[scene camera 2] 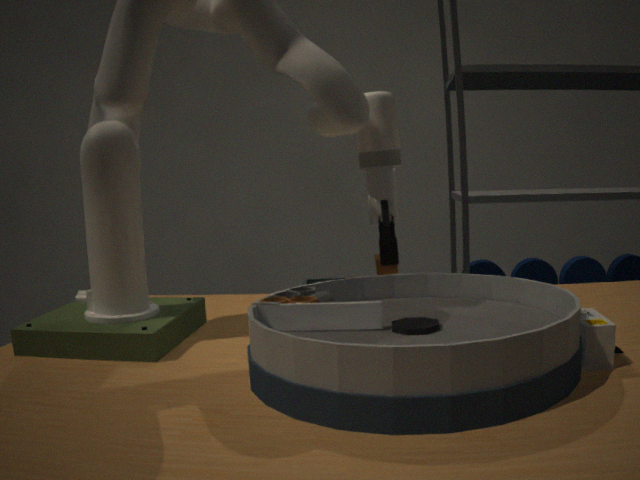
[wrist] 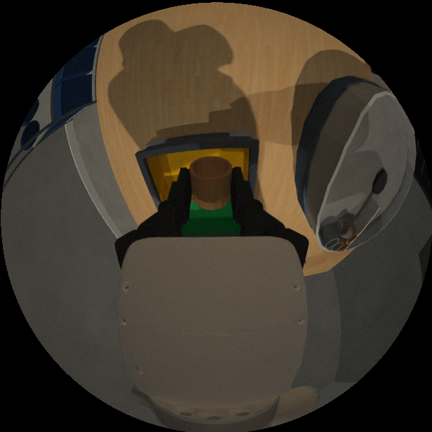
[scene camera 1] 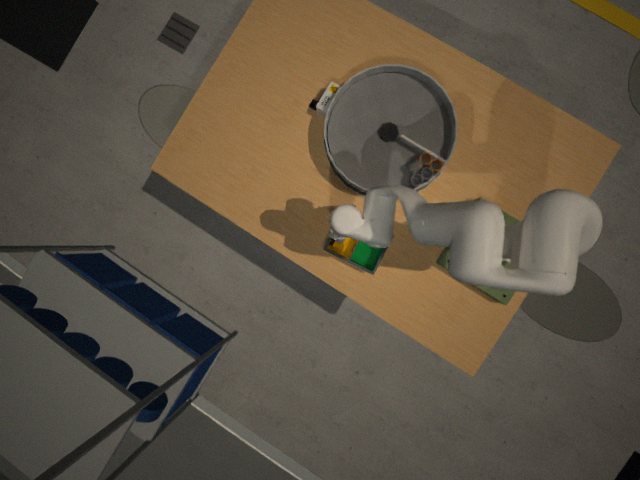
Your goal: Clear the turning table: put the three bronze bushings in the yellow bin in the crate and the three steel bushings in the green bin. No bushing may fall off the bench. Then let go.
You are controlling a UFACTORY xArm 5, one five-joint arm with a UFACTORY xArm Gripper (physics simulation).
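Places are measured from the arm's base along level axes (x ahead, y left, z up), in metres.
Where they show: gripper, fingertip midpoint: (scene camera 2: 389, 262); arm's base, origin of the base link: (scene camera 2: 122, 315).
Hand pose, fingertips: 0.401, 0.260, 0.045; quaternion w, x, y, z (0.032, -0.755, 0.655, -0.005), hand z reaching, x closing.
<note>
Each offset is from my fingertips to the top centre of the thing, as dx, dy, dz. "spot": to the spot under its first point.
My gripper (scene camera 1: 332, 241) (scene camera 2: 388, 259) (wrist: 210, 178) is shut on an upright bronze bushing @(-0.006, -0.001, +0.018) (scene camera 2: 386, 269) (wrist: 211, 190), holding it above the crate @(-0.073, +0.005, -0.040) (scene camera 1: 349, 262) (wrist: 200, 143). In the wrist view the bushing overlaps the yellow bin @(spot: -0.046, +0.055, -0.084) (scene camera 1: 342, 248) (wrist: 172, 163) and the edge of the green bin @(spot: -0.126, +0.024, -0.084) (scene camera 1: 366, 256) (wrist: 215, 225). No bushing shows in the visible parts of the bins; the arm and fingers hide some. Two bronze bushings @(-0.072, -0.332, +0.001) (scene camera 1: 421, 155) and grey steel bushings @(-0.104, -0.299, +0.001) (scene camera 1: 420, 173) stand clustered against the divider on the turning table (scene camera 1: 390, 67) (scene camera 2: 361, 361) (wrist: 314, 170). The exact steel count is unclear.
The divider @(spot: -0.029, -0.348, +0.000) (scene camera 1: 418, 146) (scene camera 2: 336, 316) runs from the black hub @(+0.076, -0.337, -0.029) (scene camera 1: 387, 132) (scene camera 2: 415, 325) to the turntable wall. A small white box @(spot: +0.310, -0.300, -0.031) (scene camera 1: 326, 98) (scene camera 2: 597, 341) touches the turntable. The crate is near the bench's edge. The arm stands on a green base (scene camera 2: 93, 341). A shelf rack (scene camera 2: 461, 155) stands behind.
</note>
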